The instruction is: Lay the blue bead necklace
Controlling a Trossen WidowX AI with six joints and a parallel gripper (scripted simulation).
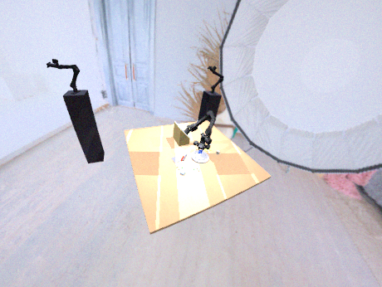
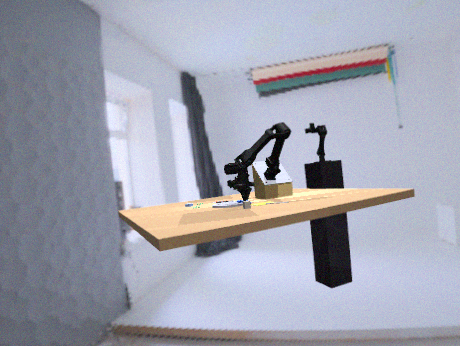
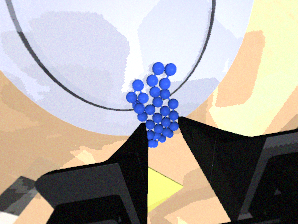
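Right now my gripper tip is 8 cm short of the round bead board, 4 cm to the left of it and 1 cm above it. Round my gripper tip: yellow flat piece (5 cm behind, 11 cm to the left, 2 cm below); then grey-white stick (9 cm behind, 18 cm to the left, 1 cm below); then white cylinder (8 cm ahead, 19 cm to the left).
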